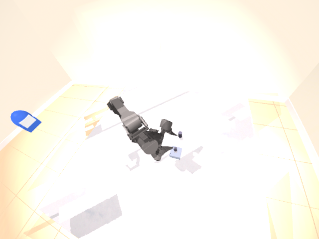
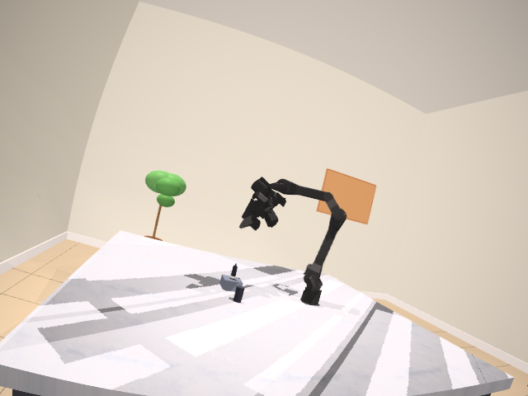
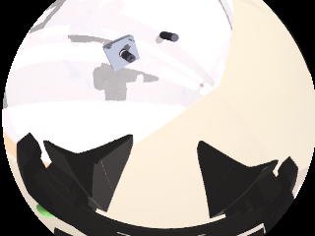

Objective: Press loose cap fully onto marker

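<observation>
Now: gripper tip 1 cm past the dark cap, 18 cm to the right of it and 22 cm above it. Round my gripper tip: holder block 1 cm behind, 4 cm to the left, 23 cm below.
</observation>
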